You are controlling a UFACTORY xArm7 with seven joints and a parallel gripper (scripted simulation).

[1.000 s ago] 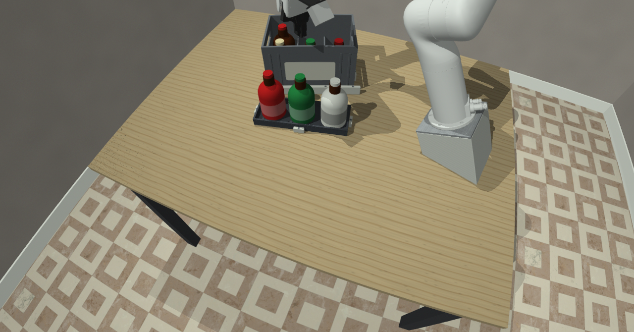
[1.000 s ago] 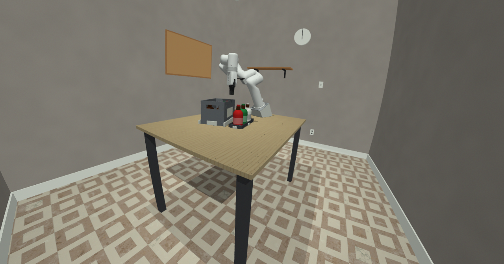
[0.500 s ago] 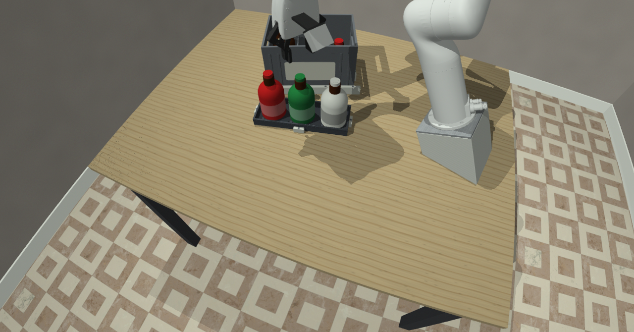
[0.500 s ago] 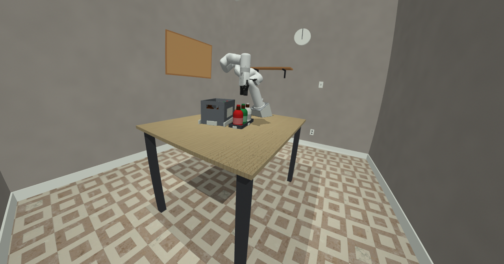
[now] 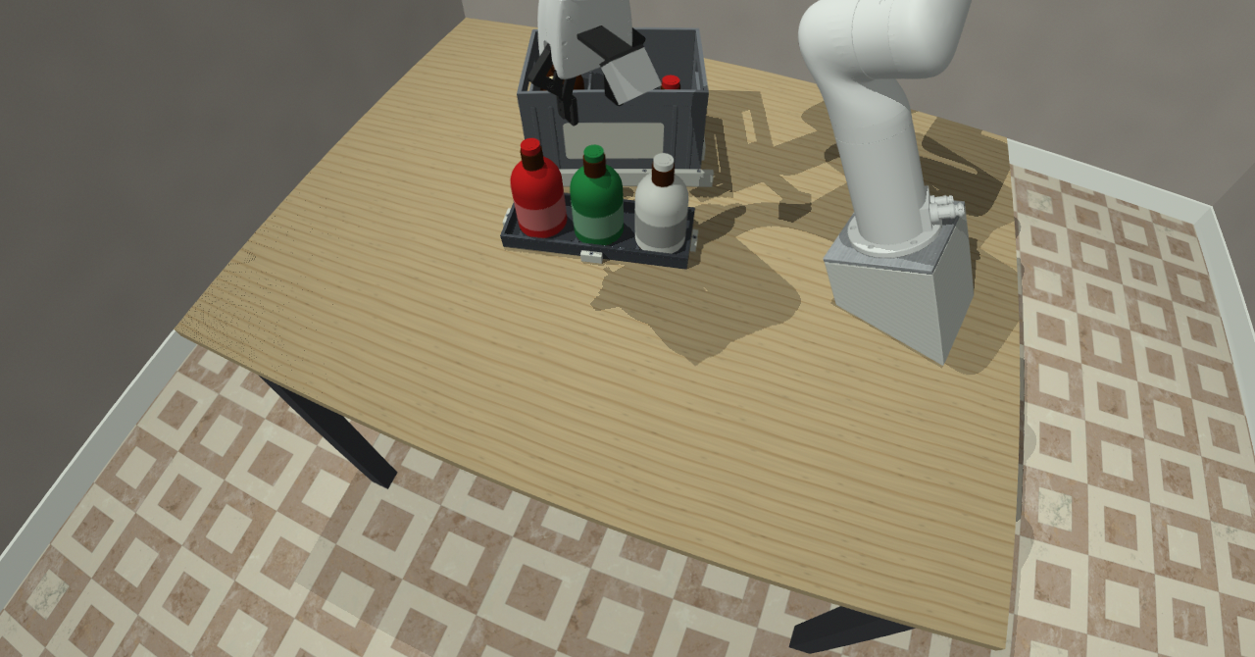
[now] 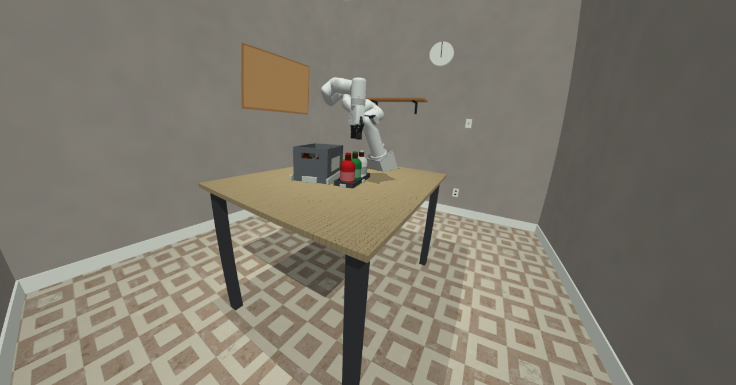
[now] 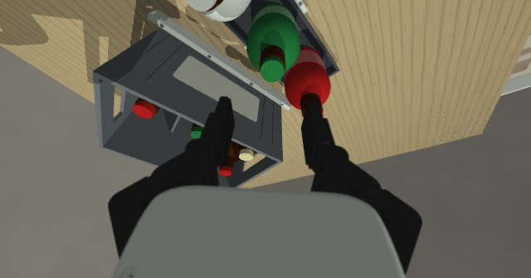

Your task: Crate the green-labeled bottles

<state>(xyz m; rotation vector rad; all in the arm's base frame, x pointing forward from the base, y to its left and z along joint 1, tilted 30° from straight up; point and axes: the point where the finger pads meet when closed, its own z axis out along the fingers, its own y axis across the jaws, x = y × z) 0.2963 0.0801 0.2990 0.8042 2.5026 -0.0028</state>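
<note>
The green-labeled bottle lies 160 mm below my hand. Round my hand: white bottle: 160 mm below, 90 mm behind, 10 mm to the right; dark tray: 230 mm below; red bottle: 160 mm below, 90 mm ahead, 10 mm to the left.
</note>
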